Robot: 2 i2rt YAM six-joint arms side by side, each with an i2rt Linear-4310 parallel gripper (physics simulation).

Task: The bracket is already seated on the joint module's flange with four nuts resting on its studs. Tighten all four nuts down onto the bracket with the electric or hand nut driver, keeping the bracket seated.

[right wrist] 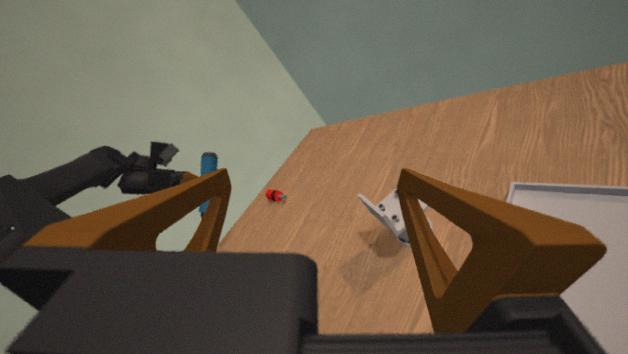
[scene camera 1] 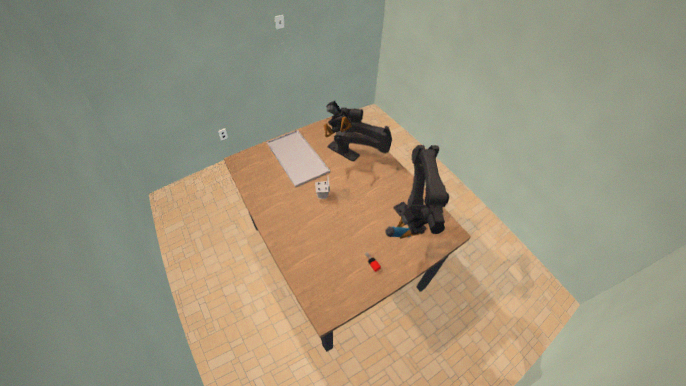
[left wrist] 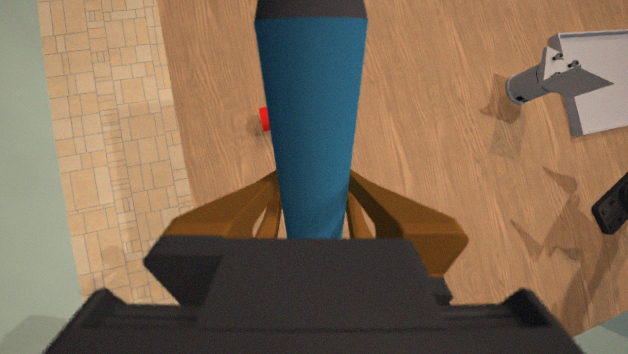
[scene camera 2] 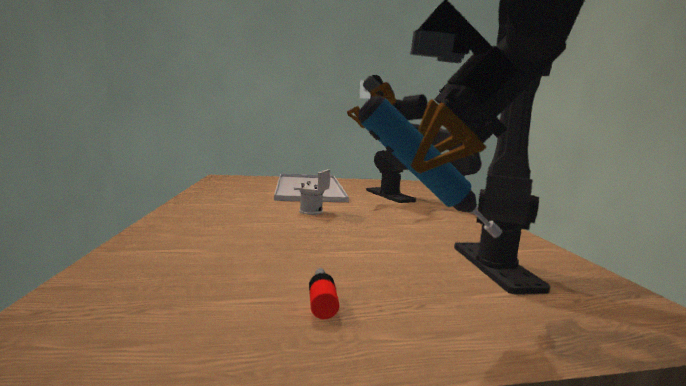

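Where they show: left gripper, fingertip midpoint: (scene camera 1: 398,233) (left wrist: 313,176) (scene camera 2: 412,165); right gripper, fingertip midpoint: (right wrist: 314,178) (scene camera 1: 333,134) (scene camera 2: 359,103); left arm's base at its link origin: (scene camera 2: 495,267); right arm's base at its link origin: (scene camera 1: 343,151) (left wrist: 622,197) (scene camera 2: 389,195).
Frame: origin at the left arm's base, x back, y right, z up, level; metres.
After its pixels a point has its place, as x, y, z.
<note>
My left gripper (scene camera 1: 404,229) @[-0.205, -0.113, 0.184] (left wrist: 313,176) @[-0.205, -0.113, 0.184] is shut on the blue electric nut driver (scene camera 1: 397,231) @[-0.232, -0.126, 0.244] (scene camera 2: 392,132) @[-0.240, -0.134, 0.223] (left wrist: 315,100) @[-0.229, -0.117, 0.248] (right wrist: 208,162) @[-0.243, -0.094, 0.242], holding it tilted above the table; in scene camera 2 its silver socket points down to the right. The pale bracket (scene camera 1: 322,185) @[-0.303, 0.366, 0.066] (scene camera 2: 324,181) @[-0.278, 0.341, 0.084] (right wrist: 387,207) @[-0.304, 0.341, 0.065] sits on the grey joint module (scene camera 1: 324,195) @[-0.311, 0.331, 0.027] (scene camera 2: 311,204) @[-0.308, 0.331, 0.026] (left wrist: 527,85) @[-0.302, 0.331, 0.034], its upright plate rising at one side. Small dark nuts (scene camera 2: 308,183) @[-0.316, 0.378, 0.071] (left wrist: 574,64) @[-0.314, 0.379, 0.074] (right wrist: 395,218) show on its flat plate; their height on the studs cannot be told. My right gripper (scene camera 1: 337,127) @[-0.180, 0.466, 0.286] (right wrist: 314,178) @[-0.180, 0.466, 0.286] is open and empty, away from the module.
The red and black hand nut driver (scene camera 1: 374,264) @[-0.315, -0.128, 0.032] (scene camera 2: 324,300) @[-0.310, -0.150, 0.025] (left wrist: 264,119) @[-0.303, -0.145, 0.033] (right wrist: 273,195) @[-0.301, -0.099, 0.030] lies on the wooden table (scene camera 1: 300,240) @[-0.536, 0.168, 0.000] (scene camera 2: 200,290) @[-0.472, -0.076, 0.000], in front of the module in scene camera 2. A shallow grey tray (scene camera 1: 300,159) @[-0.294, 0.653, 0.004] (scene camera 2: 285,198) @[-0.378, 0.478, 0.007] (left wrist: 600,107) @[-0.244, 0.576, 0.004] lies behind the module there.
</note>
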